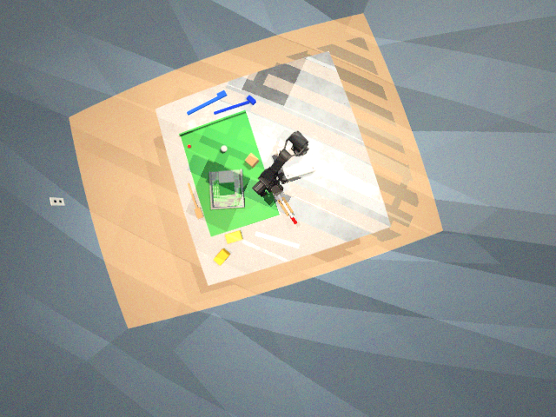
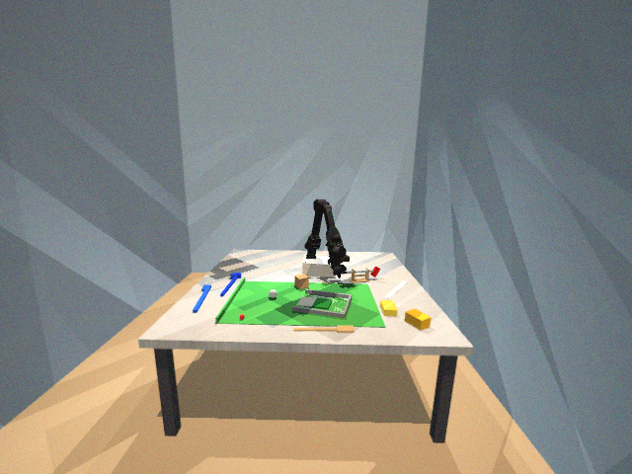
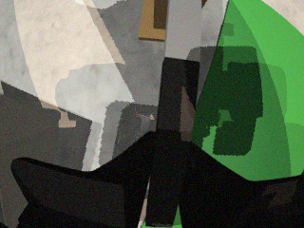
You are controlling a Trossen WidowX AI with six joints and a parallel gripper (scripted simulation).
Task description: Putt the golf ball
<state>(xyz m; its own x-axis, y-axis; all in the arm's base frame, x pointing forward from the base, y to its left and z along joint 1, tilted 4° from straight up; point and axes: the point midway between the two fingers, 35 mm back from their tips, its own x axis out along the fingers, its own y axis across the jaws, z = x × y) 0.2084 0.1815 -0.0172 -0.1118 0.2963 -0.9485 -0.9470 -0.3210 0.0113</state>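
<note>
Right now my gripper tip is 9 cm short of the tan cube and 21 cm to the left of it. Round my gripper tip: red putter (4 cm behind, 11 cm to the left, 3 cm above); small wooden rack (4 cm behind, 12 cm to the left); grey frame (30 cm ahead, 6 cm to the right, 2 cm below).
</note>
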